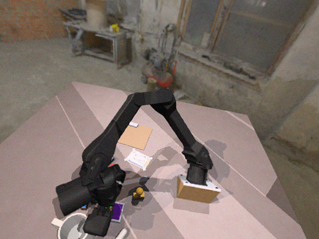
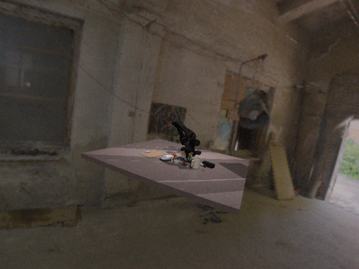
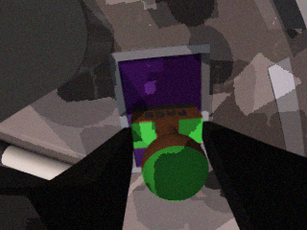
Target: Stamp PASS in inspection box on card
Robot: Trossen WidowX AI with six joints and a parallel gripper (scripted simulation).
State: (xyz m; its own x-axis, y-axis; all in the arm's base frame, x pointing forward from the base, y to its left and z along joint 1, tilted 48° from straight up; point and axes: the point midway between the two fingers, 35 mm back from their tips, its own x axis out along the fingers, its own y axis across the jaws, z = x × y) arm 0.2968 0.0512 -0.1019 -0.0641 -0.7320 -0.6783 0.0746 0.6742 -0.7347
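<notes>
My gripper tip is right at the green stamp. The rest, counted from my gripper tip: orange stamp (9 cm behind, 6 cm to the right, 2 cm below); then purple ink pad (3 cm below); then blue stamp (9 cm ahead, 1 cm to the right, 1 cm below).
</notes>
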